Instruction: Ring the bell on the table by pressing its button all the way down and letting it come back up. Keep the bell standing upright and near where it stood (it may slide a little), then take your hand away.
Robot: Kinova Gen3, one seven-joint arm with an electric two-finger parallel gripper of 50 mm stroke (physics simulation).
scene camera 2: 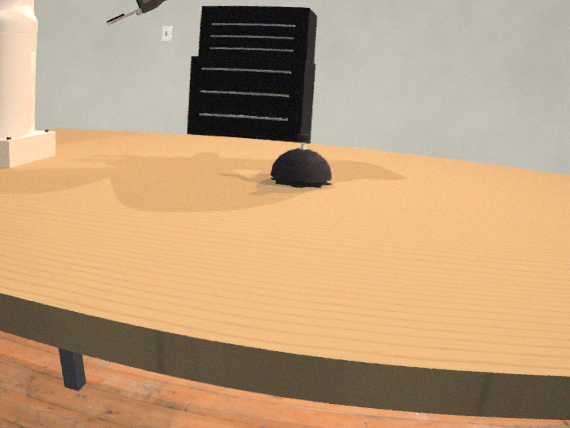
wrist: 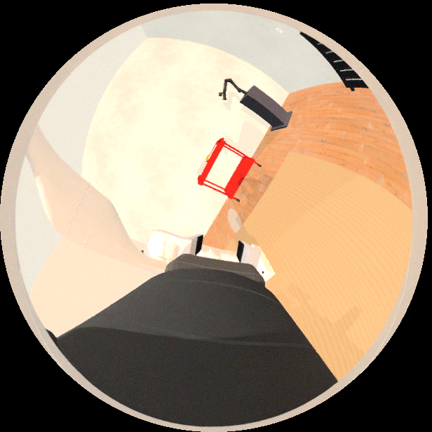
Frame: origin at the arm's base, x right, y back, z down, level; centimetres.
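Where they show: gripper, between the fingertips: (scene camera 2: 101,9); arm's base, origin of its link: (scene camera 2: 9,134).
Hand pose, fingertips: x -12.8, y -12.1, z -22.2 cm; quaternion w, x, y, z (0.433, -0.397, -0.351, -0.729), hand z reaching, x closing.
Each offset is from my fingertips to the top centre of the thing. Level surfaces: height alone.
The bell @[dx +20.7, dy -37.7, dz +20.0 cm] (scene camera 2: 301,168) is a black dome standing upright on the wooden table @[dz +26.6 cm] (scene camera 2: 280,270) (wrist: 330,225), right of the middle of the scene view. Its dark button @[dx +20.7, dy -37.7, dz +20.0 cm] (scene camera 2: 303,138) sits up on a short pale stem above the dome. The bell does not show in the wrist view. My gripper (scene camera 2: 111,21) (wrist: 219,245) is at the top left of the scene view, high above the table and well apart from the bell. In the wrist view its two dark-padded fingers stand apart, open, with no object between them.
The white arm base (scene camera 2: 27,148) stands at the table's left. A black drawer cabinet (scene camera 2: 245,82) is behind the table. In the wrist view, a red cart (wrist: 241,177) and a dark pedestal (wrist: 265,107) stand beyond the table.
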